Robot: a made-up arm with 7 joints.
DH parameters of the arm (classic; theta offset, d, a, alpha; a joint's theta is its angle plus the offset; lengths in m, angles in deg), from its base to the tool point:
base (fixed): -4.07 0 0 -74.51
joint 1: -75.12 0.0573 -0.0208 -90
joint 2: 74 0 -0.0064 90
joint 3: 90 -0.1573 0.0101 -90
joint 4: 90 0.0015 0.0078 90
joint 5: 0 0.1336 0 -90
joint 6: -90 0 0.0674 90
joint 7: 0 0 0 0
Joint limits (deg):
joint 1: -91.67..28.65
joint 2: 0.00..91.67
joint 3: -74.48..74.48
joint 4: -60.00..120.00
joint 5: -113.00..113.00
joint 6: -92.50..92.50
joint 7: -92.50..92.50
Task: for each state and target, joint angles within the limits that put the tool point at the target. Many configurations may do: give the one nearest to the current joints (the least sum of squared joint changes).
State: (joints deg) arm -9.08 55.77 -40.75 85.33 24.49 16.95 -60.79
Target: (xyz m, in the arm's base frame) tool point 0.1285 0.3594 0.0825
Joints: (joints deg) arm -46.18 91.67 -16.68 56.02 51.42 59.47 -60.79
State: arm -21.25 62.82 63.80 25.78 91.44 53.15 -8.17
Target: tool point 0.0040 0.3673 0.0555
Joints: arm -10.23 71.48 74.48 37.99 87.65 56.39 -8.17
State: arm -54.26 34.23 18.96 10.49 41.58 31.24 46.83
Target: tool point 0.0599 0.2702 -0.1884
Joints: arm 0.54 13.96 43.99 3.14 48.29 48.18 46.83
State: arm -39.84 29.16 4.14 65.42 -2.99 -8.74 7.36
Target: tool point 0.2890 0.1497 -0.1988
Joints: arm -47.34 23.10 2.07 61.95 -2.77 -9.66 7.36
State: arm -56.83 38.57 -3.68 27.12 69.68 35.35 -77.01
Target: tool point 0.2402 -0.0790 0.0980
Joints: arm -83.31 7.84 -28.49 1.13 72.18 24.87 -77.01
